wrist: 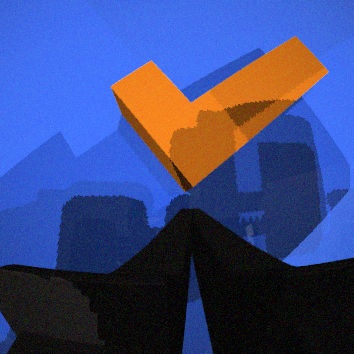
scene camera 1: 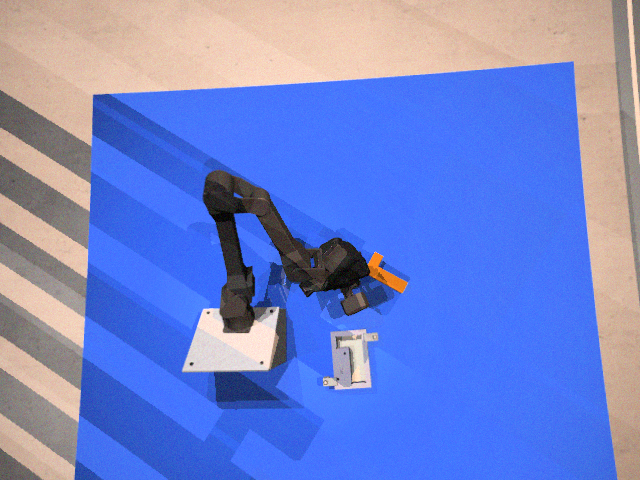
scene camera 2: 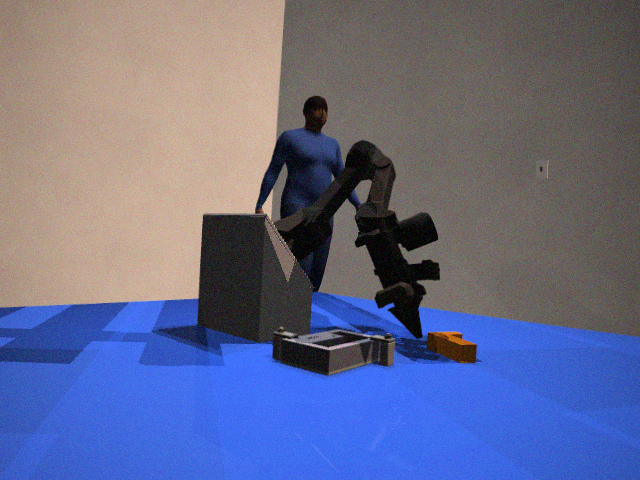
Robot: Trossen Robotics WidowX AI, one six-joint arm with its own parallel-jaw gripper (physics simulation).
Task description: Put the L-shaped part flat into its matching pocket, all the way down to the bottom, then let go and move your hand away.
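Frame: origin at the arm's base, x back, y left, z down, level; centimetres.
Seen in the pictures: gripper, fingertip midpoint: [wrist: 189,217] [scene camera 2: 419,338]; arm's base at its link origin: [scene camera 1: 238,323] [scene camera 2: 270,264].
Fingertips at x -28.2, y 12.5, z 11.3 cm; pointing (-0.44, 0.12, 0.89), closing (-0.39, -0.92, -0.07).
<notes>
Pixels of each thing's top centre, then the offset from my fingertips to it. "pt": a spot on its surface instead. Level surfaces: height alone.
- orange L-shaped part at its top centre: [wrist: 236,71] [scene camera 2: 458,337] [scene camera 1: 388,272] dx -7.5, dy +0.5, dz -1.3 cm
- grey pocket block at its top centre: [scene camera 2: 334,330] [scene camera 1: 350,359] dx +2.1, dy -21.2, dz -3.1 cm
- open pale-floored L-shaped pocket at a spot on its surface: [scene camera 1: 359,356] pt dx +0.0, dy -20.7, dz +1.3 cm
- blue mat at its surface level: dz +1.7 cm
The orange L-shaped part [scene camera 1: 391,280] [scene camera 2: 454,347] [wrist: 195,125] lies flat on the blue mat. In the wrist view its outer corner points at the fingertips. My gripper [scene camera 2: 419,335] [wrist: 189,217] is shut with nothing between its fingers; the tips meet just short of that corner, low over the mat. In scene camera 1 the arm's wrist hides the fingers. The grey pocket block [scene camera 1: 367,361] [scene camera 2: 305,359] sits on the mat, with an open pale-floored L-shaped pocket [scene camera 1: 359,356] in its top. The part lies outside it.
The arm stands on a grey pedestal [scene camera 1: 232,348] [scene camera 2: 230,273], left of the pocket block. The block has small tabs at two opposite corners, one [scene camera 1: 372,336] on the side toward the arm's wrist. A person in blue [scene camera 2: 310,160] stands behind the arm. The blue mat [scene camera 1: 465,180] [scene camera 2: 206,423] lies under everything.
</notes>
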